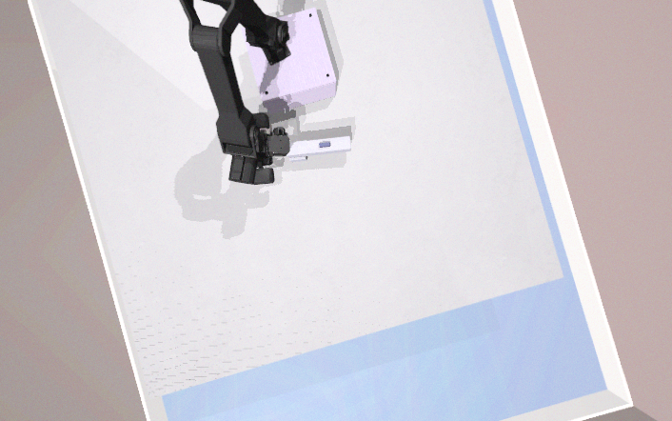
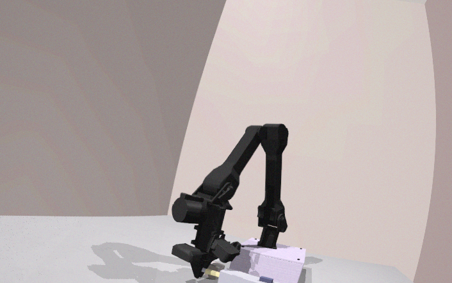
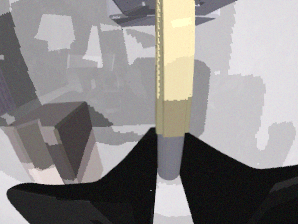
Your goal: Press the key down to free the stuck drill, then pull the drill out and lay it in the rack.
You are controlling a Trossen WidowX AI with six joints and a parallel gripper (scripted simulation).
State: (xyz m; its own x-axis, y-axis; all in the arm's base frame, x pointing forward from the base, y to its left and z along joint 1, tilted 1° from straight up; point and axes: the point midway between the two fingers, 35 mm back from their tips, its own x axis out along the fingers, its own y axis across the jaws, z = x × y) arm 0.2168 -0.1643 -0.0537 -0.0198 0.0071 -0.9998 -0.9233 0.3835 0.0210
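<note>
My gripper tip is 5 cm to the right of the drill, 3 cm below it and 2 cm short of it. The rest, counted from my gripper tip: key: 16 cm to the left, 7 cm ahead, 4 cm above; housing block: 14 cm to the left, 6 cm ahead, 3 cm above; rack: 8 cm behind, 2 cm to the left, 1 cm above.
</note>
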